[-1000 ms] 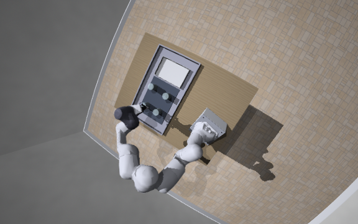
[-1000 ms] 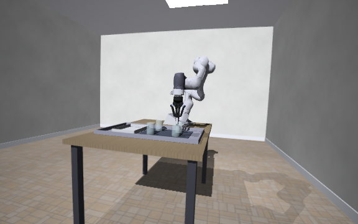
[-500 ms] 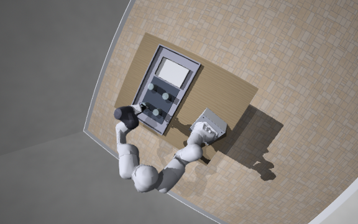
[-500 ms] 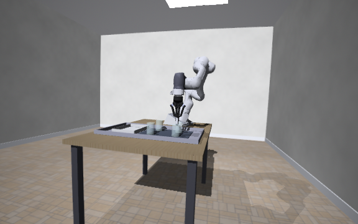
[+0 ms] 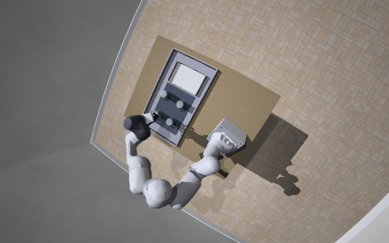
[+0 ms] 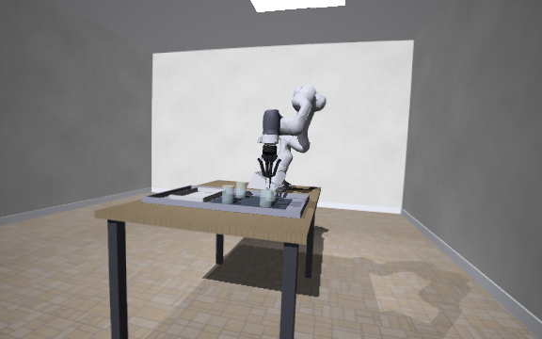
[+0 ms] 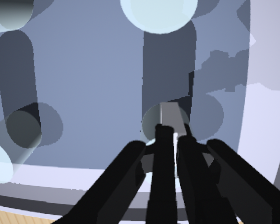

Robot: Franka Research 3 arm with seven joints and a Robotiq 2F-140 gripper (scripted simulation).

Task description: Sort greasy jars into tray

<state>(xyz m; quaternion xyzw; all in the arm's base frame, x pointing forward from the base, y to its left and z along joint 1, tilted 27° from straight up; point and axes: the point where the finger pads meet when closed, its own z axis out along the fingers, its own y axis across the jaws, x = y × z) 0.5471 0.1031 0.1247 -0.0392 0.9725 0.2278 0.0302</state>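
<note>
Right now the dark drying mat is 30 mm behind my hand, 100 mm to the right of it and 110 mm below it. From my hand the other things lie so: white tray (420 mm to the right, 100 mm below).
</note>
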